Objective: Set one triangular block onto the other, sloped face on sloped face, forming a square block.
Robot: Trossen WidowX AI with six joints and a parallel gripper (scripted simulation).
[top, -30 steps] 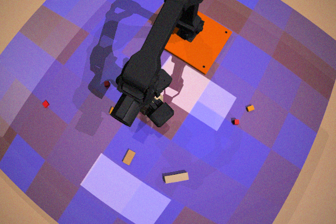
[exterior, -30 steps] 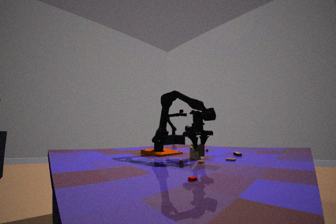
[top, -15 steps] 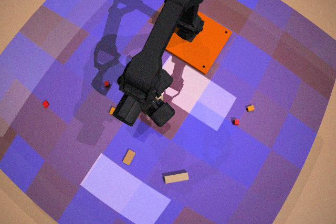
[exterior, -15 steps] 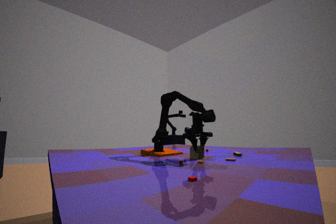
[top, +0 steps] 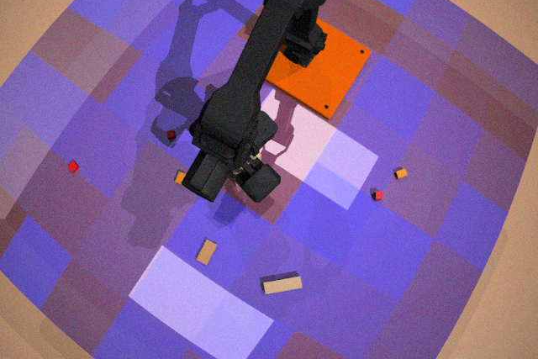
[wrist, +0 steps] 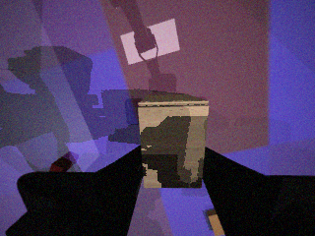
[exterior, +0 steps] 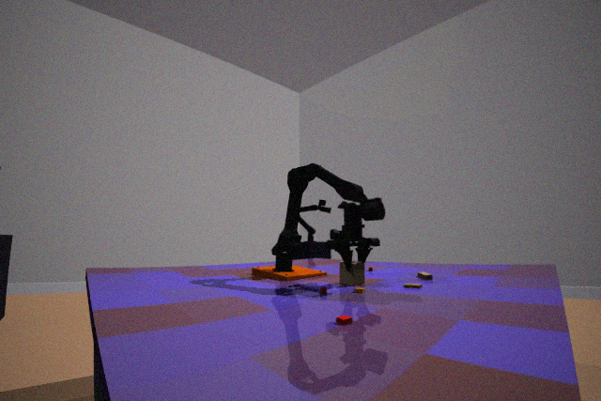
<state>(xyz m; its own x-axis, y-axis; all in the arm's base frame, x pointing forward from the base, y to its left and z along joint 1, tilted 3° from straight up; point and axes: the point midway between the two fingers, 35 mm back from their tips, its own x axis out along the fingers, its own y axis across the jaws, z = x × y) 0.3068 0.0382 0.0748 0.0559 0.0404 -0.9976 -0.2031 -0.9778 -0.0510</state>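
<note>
Right now the triangular block is 30 mm behind my gripper tip, 10 mm to the left of it and 30 mm below it. From my gripper tip the other things lie so: long pale plank (140 mm ahead, 210 mm to the left, 40 mm below); then small tan plank (180 mm ahead, 50 mm to the left, 40 mm below).
</note>
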